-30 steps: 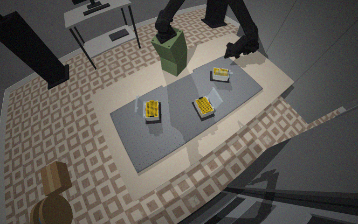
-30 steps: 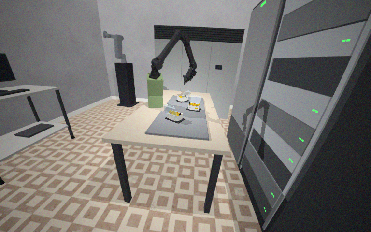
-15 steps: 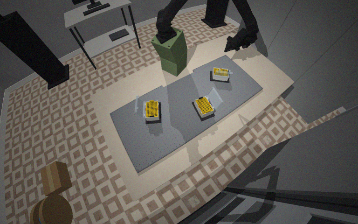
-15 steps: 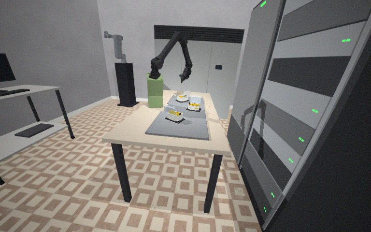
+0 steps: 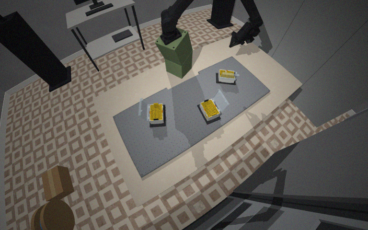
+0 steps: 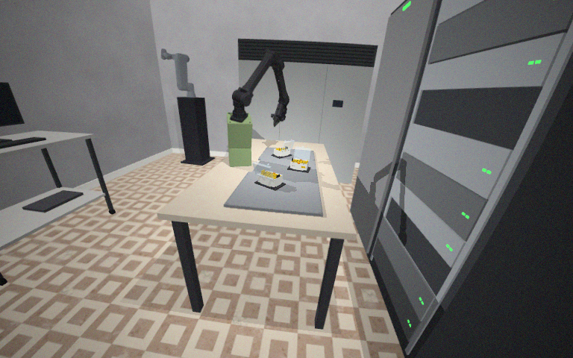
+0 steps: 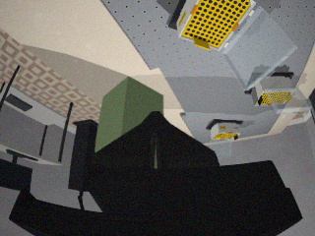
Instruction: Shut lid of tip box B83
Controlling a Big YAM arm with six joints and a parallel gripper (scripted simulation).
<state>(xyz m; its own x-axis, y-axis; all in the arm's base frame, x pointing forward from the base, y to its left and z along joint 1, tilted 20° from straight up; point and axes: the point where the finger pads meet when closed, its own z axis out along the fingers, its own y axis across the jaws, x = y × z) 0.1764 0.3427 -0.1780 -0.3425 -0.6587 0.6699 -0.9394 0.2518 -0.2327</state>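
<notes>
The tip box is 180 mm below my hand, 90 mm ahead of it and 50 mm to the right of it. Also, from my hand: tip box lid 280 mm ahead, 270 mm to the right, 140 mm below.
</notes>
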